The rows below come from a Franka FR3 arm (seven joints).
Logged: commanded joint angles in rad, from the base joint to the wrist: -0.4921 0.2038 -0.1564 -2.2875 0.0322 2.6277 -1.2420; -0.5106 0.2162 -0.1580 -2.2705 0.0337 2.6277 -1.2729; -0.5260 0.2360 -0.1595 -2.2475 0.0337 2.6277 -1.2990; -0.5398 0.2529 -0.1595 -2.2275 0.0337 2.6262 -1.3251; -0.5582 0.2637 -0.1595 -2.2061 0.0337 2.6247 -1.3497; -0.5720 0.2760 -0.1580 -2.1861 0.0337 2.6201 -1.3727; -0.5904 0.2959 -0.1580 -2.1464 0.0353 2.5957 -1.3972; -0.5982 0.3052 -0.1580 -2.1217 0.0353 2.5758 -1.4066; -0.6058 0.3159 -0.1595 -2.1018 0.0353 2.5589 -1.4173; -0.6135 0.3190 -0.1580 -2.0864 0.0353 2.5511 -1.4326; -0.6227 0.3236 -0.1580 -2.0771 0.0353 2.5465 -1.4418; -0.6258 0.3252 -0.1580 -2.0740 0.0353 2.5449 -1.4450; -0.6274 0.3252 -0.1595 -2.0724 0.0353 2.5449 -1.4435; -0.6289 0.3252 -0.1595 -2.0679 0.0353 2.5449 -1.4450; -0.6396 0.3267 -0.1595 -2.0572 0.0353 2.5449 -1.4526; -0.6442 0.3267 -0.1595 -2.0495 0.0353 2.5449 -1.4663
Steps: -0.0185 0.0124 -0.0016 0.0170 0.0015 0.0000 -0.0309; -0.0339 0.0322 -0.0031 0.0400 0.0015 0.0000 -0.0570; -0.0477 0.0491 -0.0031 0.0600 0.0015 -0.0015 -0.0831; -0.0661 0.0599 -0.0031 0.0814 0.0015 -0.0030 -0.1077; -0.0799 0.0722 -0.0016 0.1014 0.0015 -0.0076 -0.1307; -0.0983 0.0921 -0.0016 0.1411 0.0031 -0.0320 -0.1552; -0.1061 0.1014 -0.0016 0.1658 0.0031 -0.0519 -0.1646; -0.1137 0.1121 -0.0031 0.1857 0.0031 -0.0688 -0.1753; -0.1214 0.1152 -0.0016 0.2011 0.0031 -0.0766 -0.1906; -0.1306 0.1198 -0.0016 0.2104 0.0031 -0.0812 -0.1998; -0.1337 0.1214 -0.0016 0.2135 0.0031 -0.0828 -0.2030; -0.1353 0.1214 -0.0031 0.2151 0.0031 -0.0828 -0.2015; -0.1368 0.1214 -0.0031 0.2196 0.0031 -0.0828 -0.2030; -0.1475 0.1229 -0.0031 0.2303 0.0031 -0.0828 -0.2106; -0.1521 0.1229 -0.0031 0.2380 0.0031 -0.0828 -0.2243
